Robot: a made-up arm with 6 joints. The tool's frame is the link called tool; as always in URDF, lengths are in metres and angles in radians.
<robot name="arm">
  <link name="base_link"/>
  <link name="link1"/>
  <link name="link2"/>
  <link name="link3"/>
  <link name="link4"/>
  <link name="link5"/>
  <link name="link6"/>
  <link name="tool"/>
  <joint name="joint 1" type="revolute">
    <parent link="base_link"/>
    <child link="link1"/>
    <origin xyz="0 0 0.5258" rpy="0 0 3.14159"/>
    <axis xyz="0 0 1"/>
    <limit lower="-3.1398" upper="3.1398"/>
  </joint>
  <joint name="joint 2" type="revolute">
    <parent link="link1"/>
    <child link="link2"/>
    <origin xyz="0 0 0" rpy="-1.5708 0 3.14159"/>
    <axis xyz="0 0 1"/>
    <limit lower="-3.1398" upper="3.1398"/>
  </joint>
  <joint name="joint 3" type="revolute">
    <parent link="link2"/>
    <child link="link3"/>
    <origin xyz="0 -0.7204 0" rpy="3.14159 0 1.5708"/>
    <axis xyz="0 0 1"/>
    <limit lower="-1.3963" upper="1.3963"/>
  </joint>
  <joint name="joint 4" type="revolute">
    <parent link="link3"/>
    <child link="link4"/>
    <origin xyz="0 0 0" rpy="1.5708 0 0"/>
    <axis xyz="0 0 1"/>
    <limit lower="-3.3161" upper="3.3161"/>
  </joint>
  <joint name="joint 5" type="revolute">
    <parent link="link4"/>
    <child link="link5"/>
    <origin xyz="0 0 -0.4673" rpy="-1.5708 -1.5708 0"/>
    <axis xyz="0 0 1"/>
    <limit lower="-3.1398" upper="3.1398"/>
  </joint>
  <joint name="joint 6" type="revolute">
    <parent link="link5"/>
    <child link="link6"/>
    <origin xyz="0 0 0.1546" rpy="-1.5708 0 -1.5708"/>
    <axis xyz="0 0 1"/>
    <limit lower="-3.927" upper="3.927"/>
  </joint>
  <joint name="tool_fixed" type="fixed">
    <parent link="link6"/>
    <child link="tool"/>
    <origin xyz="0 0 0" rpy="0 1.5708 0"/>
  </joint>
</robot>
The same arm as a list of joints. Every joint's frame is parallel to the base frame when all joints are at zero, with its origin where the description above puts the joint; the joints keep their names.
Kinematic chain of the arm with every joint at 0, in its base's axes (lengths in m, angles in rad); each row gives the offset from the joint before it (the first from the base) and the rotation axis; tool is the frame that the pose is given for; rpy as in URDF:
joint 1: xyz 0.0000 0.0000 0.5258 axis +z
joint 2: xyz 0.0000 0.0000 0.0000 axis +y
joint 3: xyz 0.0000 0.0000 0.7204 axis -y
joint 4: xyz 0.0000 0.0000 0.0000 axis -x
joint 5: xyz 0.4673 0.0000 0.0000 axis -y
joint 6: xyz 0.0000 -0.1546 0.0000 axis -x
tool: xyz 0.0000 0.0000 0.0000 rpy 0.0000 0.0000 0.0000
Joint limits (rad, base to tool): -3.1398..3.1398 -3.1398..3.1398 -1.3963..1.3963 -3.3161..3.3161 -3.1398..3.1398 -3.9270..3.9270

